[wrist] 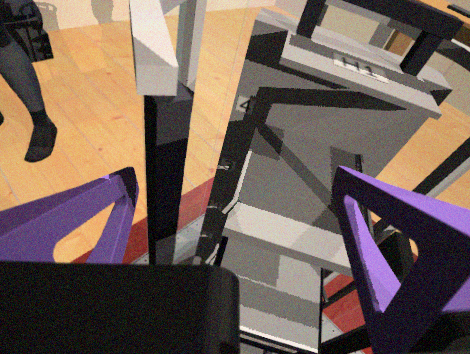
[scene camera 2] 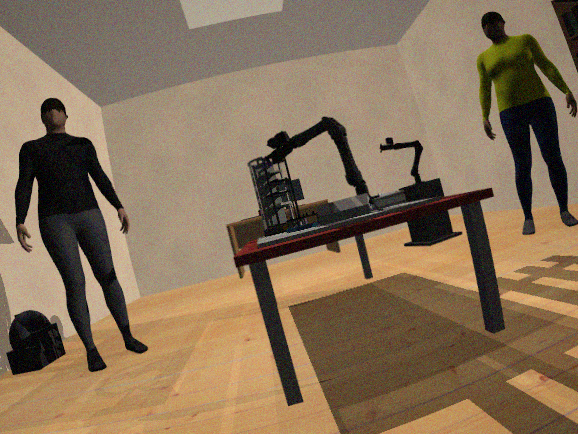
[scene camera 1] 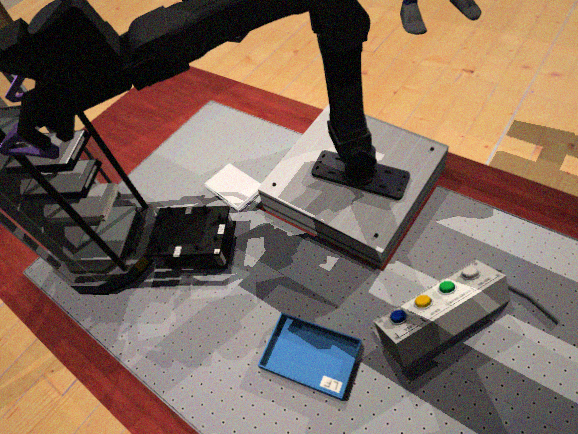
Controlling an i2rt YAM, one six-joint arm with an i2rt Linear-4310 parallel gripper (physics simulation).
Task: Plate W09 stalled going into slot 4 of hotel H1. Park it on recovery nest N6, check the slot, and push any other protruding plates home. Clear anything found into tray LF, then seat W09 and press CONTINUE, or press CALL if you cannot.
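Observation:
My gripper is open, its purple fingers apart at the upper part of hotel H1. Between the fingers the wrist view shows a dark post with a "4" label and a grey plate-like piece with a pale front edge. Another plate lies lower. Several plates are stacked in the hotel; I cannot tell which is W09. A black nest stands beside the hotel, its label unreadable. Blue tray LF looks empty. The button box has blue, yellow, green and white buttons.
The arm's grey base block stands behind the nest, with a white square piece at its left corner. A cable runs from the button box. Two people stand away from the table.

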